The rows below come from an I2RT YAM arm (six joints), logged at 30 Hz.
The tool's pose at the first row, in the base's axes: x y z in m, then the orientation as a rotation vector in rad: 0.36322, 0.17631, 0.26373, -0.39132, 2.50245, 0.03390
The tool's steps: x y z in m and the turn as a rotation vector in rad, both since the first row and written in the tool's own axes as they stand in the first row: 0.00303, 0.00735, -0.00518, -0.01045, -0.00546, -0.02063; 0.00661, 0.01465, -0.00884, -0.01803, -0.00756, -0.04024; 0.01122, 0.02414, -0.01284, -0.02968, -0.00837, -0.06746; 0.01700, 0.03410, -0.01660, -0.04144, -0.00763, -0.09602; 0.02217, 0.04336, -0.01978, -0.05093, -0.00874, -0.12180; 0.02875, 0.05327, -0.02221, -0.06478, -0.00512, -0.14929
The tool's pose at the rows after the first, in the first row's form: 0.35586, 0.18194, 0.26578, -0.42077, 2.49351, 0.03980; 0.34894, 0.18754, 0.26628, -0.44807, 2.48764, 0.04188; 0.34041, 0.19492, 0.26633, -0.48662, 2.48125, 0.04577; 0.33096, 0.20246, 0.26549, -0.52702, 2.47558, 0.04899; 0.32252, 0.20956, 0.26456, -0.56271, 2.46823, 0.05080; 0.31321, 0.21698, 0.26218, -0.60298, 2.46480, 0.05651
